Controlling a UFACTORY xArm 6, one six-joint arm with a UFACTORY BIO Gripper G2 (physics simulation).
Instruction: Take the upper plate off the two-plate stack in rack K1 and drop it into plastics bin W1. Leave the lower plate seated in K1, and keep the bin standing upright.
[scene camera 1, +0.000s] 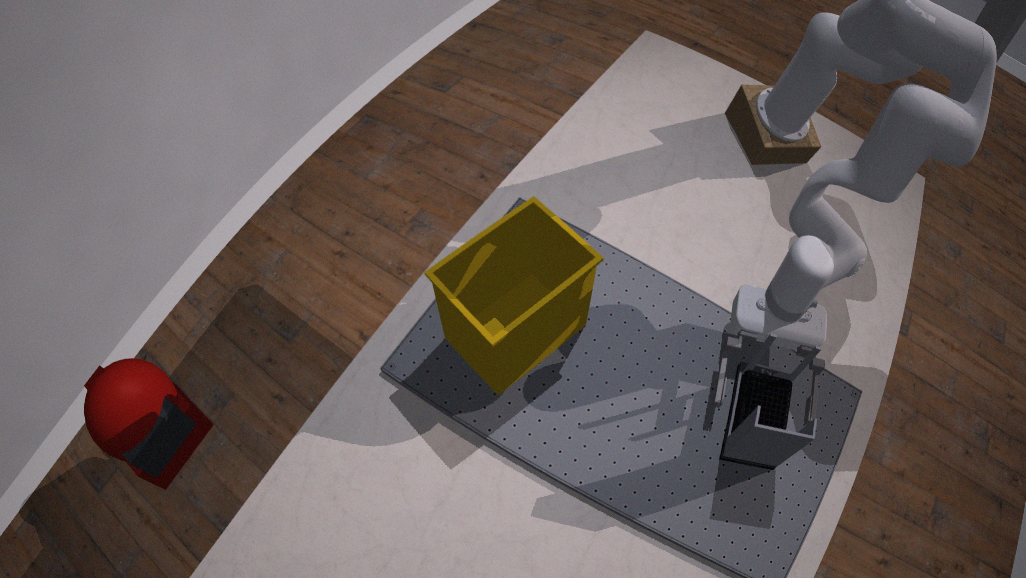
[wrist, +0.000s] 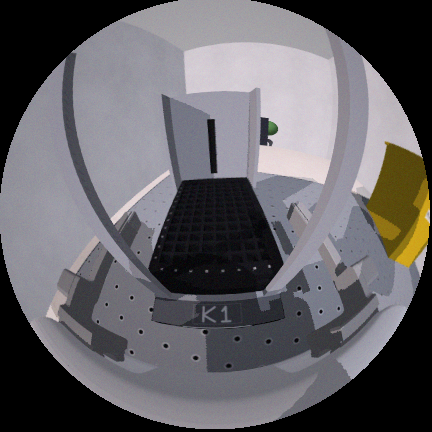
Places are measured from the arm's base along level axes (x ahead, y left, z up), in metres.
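Pixels of known places: hand at its tool point: (scene camera 1: 766, 401) (wrist: 212, 230); arm's base at its link origin: (scene camera 1: 782, 115).
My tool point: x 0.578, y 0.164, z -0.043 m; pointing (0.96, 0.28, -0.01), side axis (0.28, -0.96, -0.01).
Observation:
Ahead of a thing's pixels: the offset from my tool point to its top centre. Level surfaces: height alone.
Rack K1 {0.011 m ahead, 0.001 m left, 0.112 m up} (scene camera 1: 768, 446) (wrist: 230, 132) stands upright at the right of the pegboard in the scene view, its K1 label facing the wrist camera. The black upper plate {0.021 m ahead, 0.004 m left, 0.006 m up} (scene camera 1: 766, 394) (wrist: 215, 225) lies flat in it between the corner posts. The lower plate cannot be told apart from it; the stack's sides are mostly hidden. My gripper (scene camera 1: 761, 412) (wrist: 211, 222) is wide open and empty, fingers down, one on each side of the rack, with gaps between fingers and plate. Yellow bin W1 {0.074 m ahead, 0.393 m right, 0.139 m up} (scene camera 1: 477, 341) (wrist: 400, 200) stands upright and apart from the rack, at the left of the pegboard in the scene view.
The grey pegboard {0.041 m down} (scene camera 1: 624, 437) (wrist: 255, 355) lies on the pale table {0.054 m down} (scene camera 1: 308, 502). The tall corner posts of the rack rise close to the fingers. The arm's wooden base block (scene camera 1: 786, 154) is at the back. A red helmet-like object (scene camera 1: 129, 402) is beyond the table on the left.

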